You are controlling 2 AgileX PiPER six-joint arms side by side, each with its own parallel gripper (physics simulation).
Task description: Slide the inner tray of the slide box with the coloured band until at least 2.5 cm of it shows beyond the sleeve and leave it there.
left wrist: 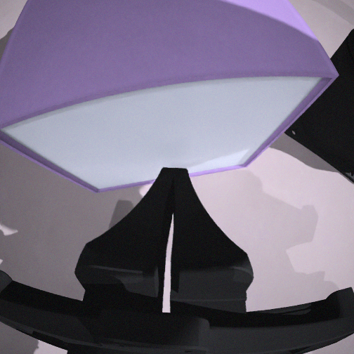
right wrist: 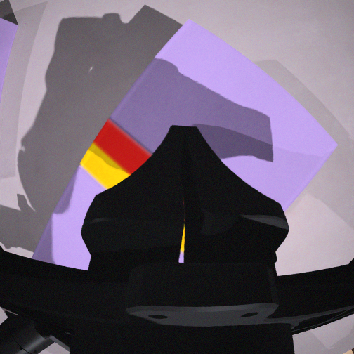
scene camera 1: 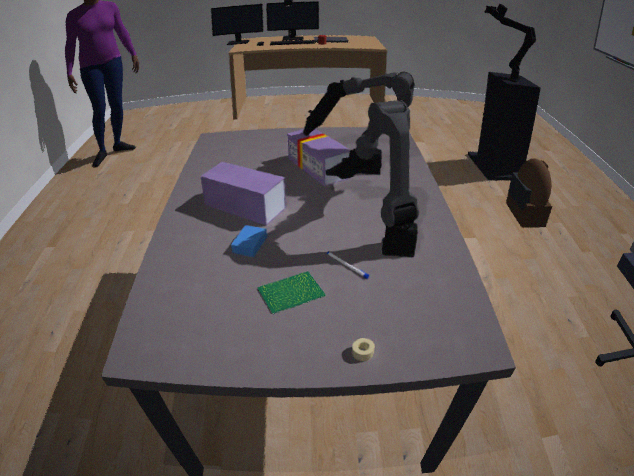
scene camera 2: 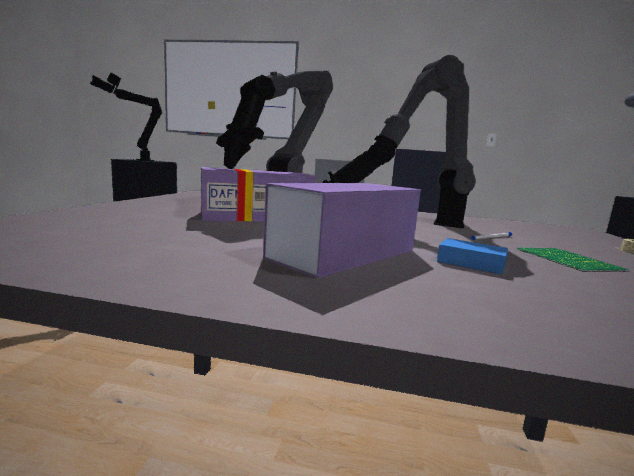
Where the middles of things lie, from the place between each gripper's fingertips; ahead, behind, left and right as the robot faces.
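Labels:
Blue block (scene camera 2: 489, 258): my left hand is 2 cm above it, 33 cm to the right of it and 31 cm short of it.
Relative to my right hand, the block is 110 mm below, 200 mm ahead and 520 mm to the left.

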